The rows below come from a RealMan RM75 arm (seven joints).
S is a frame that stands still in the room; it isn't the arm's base.
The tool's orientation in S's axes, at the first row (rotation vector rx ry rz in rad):
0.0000 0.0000 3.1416
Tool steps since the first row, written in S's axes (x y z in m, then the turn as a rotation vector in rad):
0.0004 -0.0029 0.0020 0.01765 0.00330 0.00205
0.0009 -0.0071 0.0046 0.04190 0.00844 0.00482
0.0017 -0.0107 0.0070 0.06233 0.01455 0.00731
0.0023 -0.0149 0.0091 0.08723 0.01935 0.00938
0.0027 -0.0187 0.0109 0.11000 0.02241 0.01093
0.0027 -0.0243 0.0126 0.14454 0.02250 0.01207
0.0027 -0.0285 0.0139 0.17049 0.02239 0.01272
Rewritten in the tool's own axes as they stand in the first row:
-0.0004 0.0029 0.0020 -0.01765 -0.00330 0.00205
-0.0009 0.0071 0.0046 -0.04190 -0.00844 0.00482
-0.0017 0.0107 0.0070 -0.06233 -0.01455 0.00731
-0.0023 0.0149 0.0091 -0.08723 -0.01935 0.00938
-0.0027 0.0187 0.0109 -0.11000 -0.02241 0.01093
-0.0027 0.0243 0.0126 -0.14454 -0.02250 0.01207
-0.0027 0.0285 0.0139 -0.17049 -0.02239 0.01272

